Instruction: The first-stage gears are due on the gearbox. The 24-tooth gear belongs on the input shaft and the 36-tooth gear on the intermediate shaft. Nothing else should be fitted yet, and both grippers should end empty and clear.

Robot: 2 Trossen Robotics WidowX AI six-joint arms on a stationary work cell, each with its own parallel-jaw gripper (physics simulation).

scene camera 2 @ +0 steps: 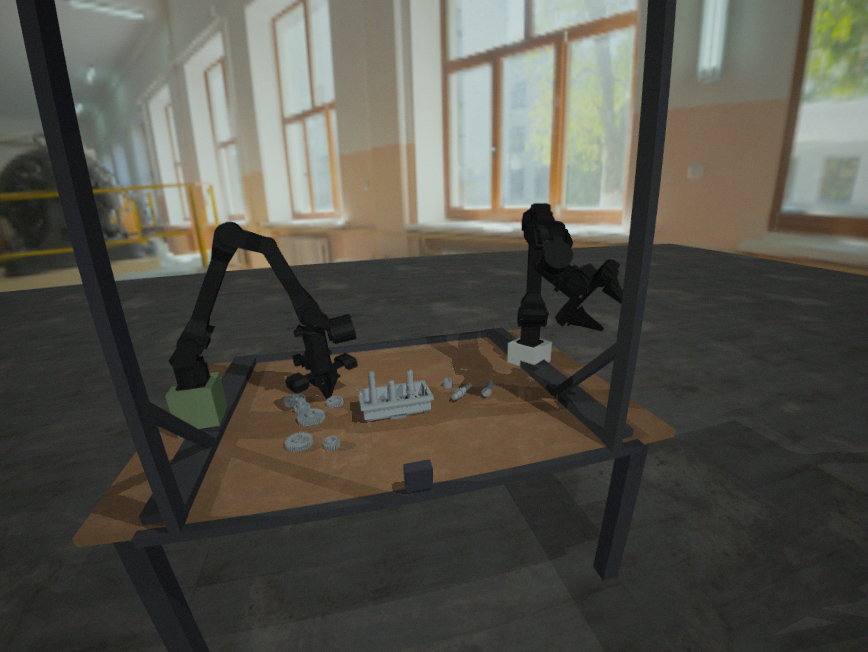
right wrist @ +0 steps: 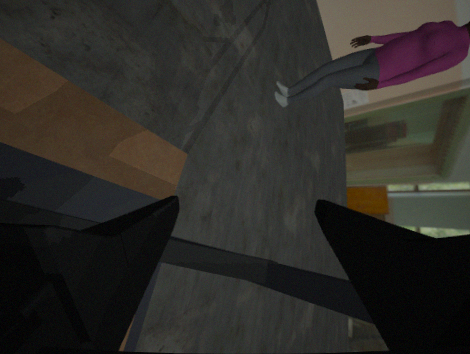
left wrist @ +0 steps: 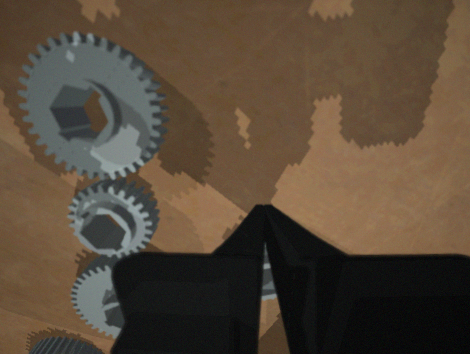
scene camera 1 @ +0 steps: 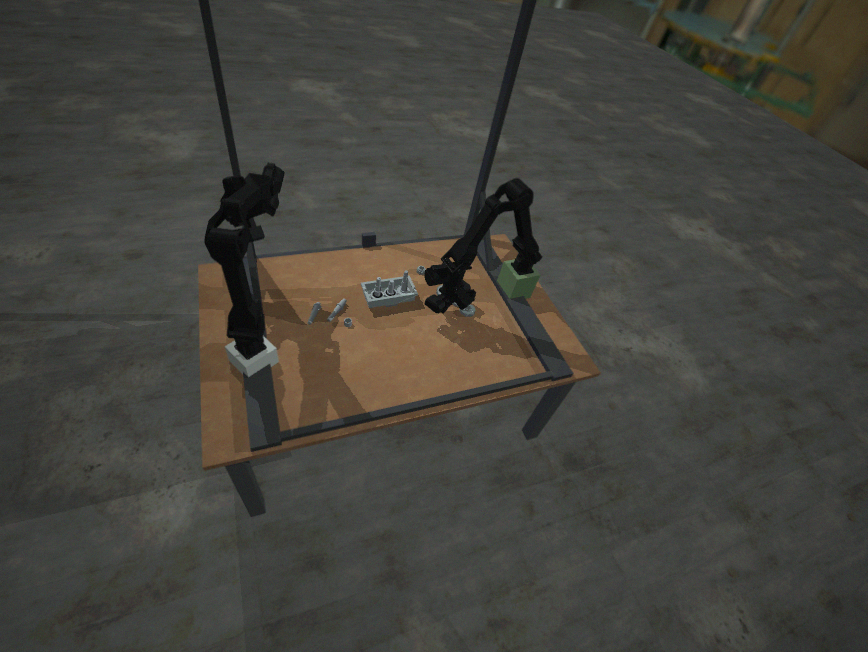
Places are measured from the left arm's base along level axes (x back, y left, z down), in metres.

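Where they show: left gripper, between the fingertips: (scene camera 2: 328,399) (left wrist: 263,212) (scene camera 1: 442,312); right gripper, between the fingertips: (scene camera 2: 616,318) (right wrist: 248,204); left arm's base, origin of its link: (scene camera 2: 193,383) (scene camera 1: 522,268); right arm's base, origin of its link: (scene camera 2: 530,342) (scene camera 1: 250,347).
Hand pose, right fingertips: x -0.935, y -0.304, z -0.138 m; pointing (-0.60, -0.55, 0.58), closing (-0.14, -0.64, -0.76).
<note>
Each offset is from my right fingertips to the top centre of the thing. "spot": to the spot under its first point.
The grey gearbox @(dz +0.197, dx +0.460, dy +0.220 m) (scene camera 1: 393,299) (scene camera 2: 395,406) stands mid-table with bare upright shafts. Several loose grey gears @(dz +0.237, dx +0.670, dy +0.249 m) (scene camera 2: 310,417) @(dz +0.237, dx +0.712, dy +0.352 m) (scene camera 1: 468,311) lie flat on the table beside it. In the left wrist view a large gear @(spot: dz +0.237, dx +0.705, dy +0.358 m) (left wrist: 100,105) lies at the upper left, a smaller gear @(dz +0.237, dx +0.692, dy +0.303 m) (left wrist: 114,221) below it and another gear @(spot: dz +0.243, dx +0.690, dy +0.248 m) (left wrist: 93,298) lower still. My left gripper (left wrist: 263,212) (scene camera 1: 451,300) (scene camera 2: 314,387) is shut and empty, low over the table next to these gears. A sliver of one more gear @(dz +0.237, dx +0.607, dy +0.307 m) (left wrist: 269,281) shows behind its fingers. My right gripper (right wrist: 248,204) (scene camera 1: 271,181) (scene camera 2: 587,317) is open, empty and raised high beyond the table edge.
Loose grey shafts @(dz +0.229, dx +0.271, dy +0.239 m) (scene camera 1: 337,309) (scene camera 2: 460,391) and small parts @(spot: dz +0.240, dx +0.293, dy +0.311 m) (scene camera 1: 349,322) lie on the far side of the gearbox from the gears. A dark block @(dz +0.198, dx +0.479, dy -0.072 m) (scene camera 2: 419,475) (scene camera 1: 368,239) sits on the frame rail. Tall frame posts (scene camera 2: 645,194) stand at the table's edges. A person (right wrist: 374,70) is off the table.
</note>
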